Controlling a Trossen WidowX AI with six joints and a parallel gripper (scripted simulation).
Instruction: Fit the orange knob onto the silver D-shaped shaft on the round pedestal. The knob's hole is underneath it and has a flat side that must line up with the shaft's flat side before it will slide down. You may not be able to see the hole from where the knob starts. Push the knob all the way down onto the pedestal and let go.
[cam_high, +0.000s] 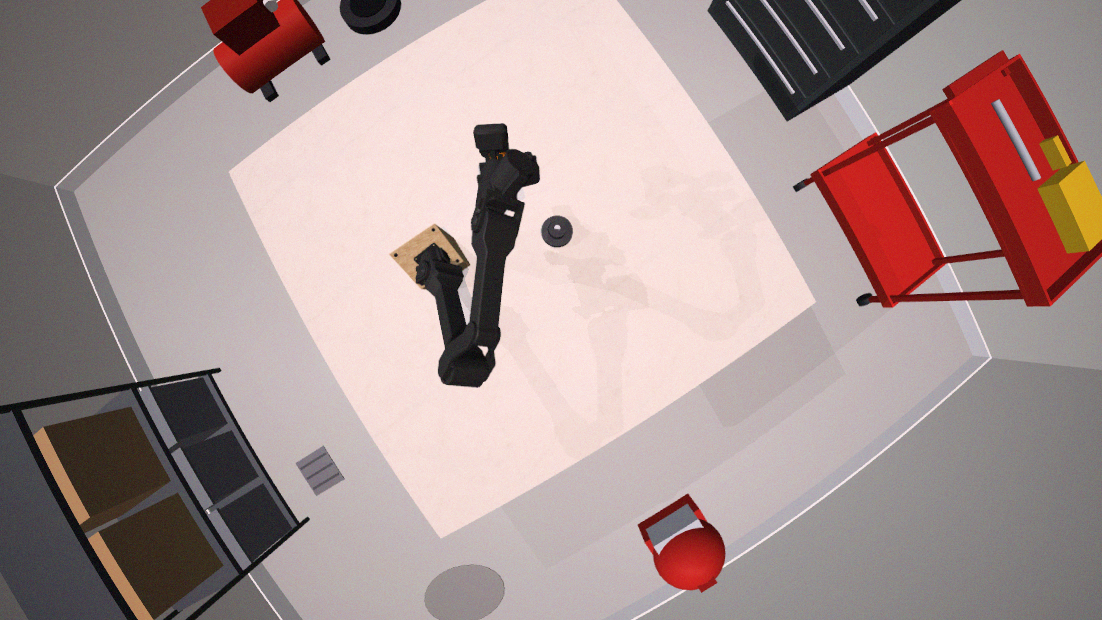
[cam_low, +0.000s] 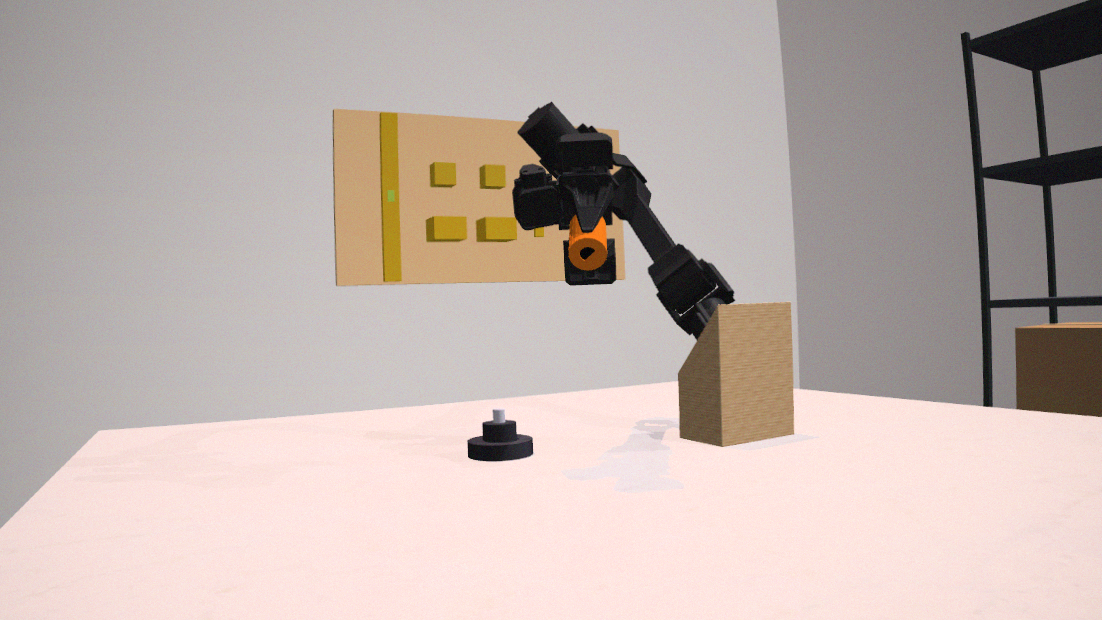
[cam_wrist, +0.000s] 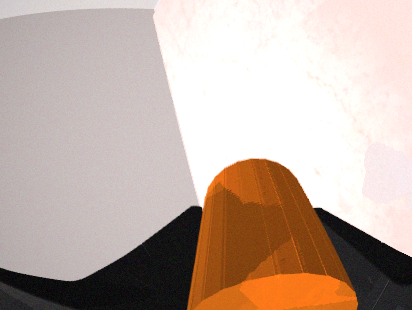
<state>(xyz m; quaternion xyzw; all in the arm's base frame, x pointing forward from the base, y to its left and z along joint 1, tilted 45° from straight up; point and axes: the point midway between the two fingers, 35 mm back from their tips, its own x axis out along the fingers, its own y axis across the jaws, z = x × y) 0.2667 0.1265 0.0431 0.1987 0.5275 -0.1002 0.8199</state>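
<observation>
Right now my gripper tip is 2 cm to the left of the knob, 2 cm below it and 2 cm past it. Round my gripper tip: pedestal 21 cm below, 19 cm to the right, 2 cm ahead.
</observation>
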